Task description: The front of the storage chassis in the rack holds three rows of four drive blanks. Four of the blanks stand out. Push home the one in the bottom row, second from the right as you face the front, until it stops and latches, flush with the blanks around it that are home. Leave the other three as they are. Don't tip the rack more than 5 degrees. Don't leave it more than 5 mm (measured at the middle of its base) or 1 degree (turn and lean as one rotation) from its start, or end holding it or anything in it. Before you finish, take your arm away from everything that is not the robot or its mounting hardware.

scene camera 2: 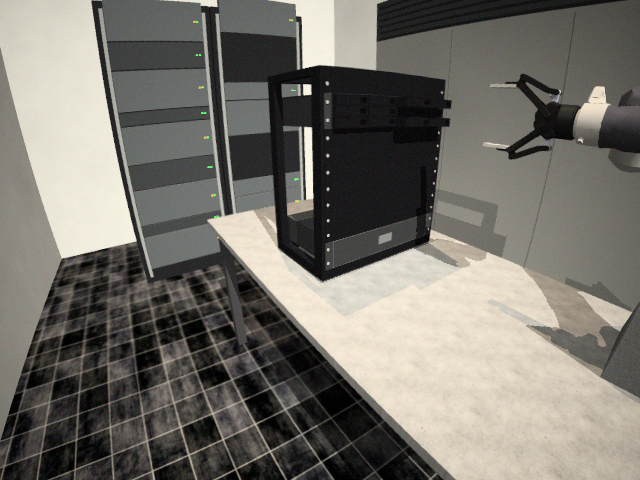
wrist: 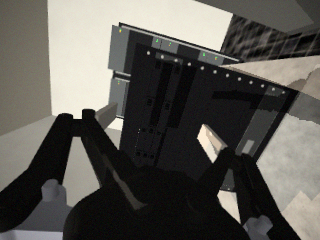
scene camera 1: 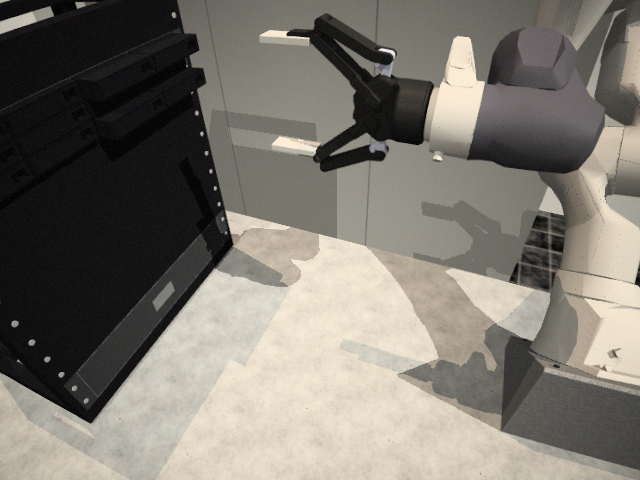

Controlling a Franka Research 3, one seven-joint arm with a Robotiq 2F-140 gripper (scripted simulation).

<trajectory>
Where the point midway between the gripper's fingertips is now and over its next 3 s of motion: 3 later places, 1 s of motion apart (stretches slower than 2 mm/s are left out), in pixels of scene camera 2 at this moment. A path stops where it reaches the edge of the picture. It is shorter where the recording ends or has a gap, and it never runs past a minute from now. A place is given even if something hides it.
My gripper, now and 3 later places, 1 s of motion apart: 489,115; 467,116; 428,119; 421,118
</trajectory>
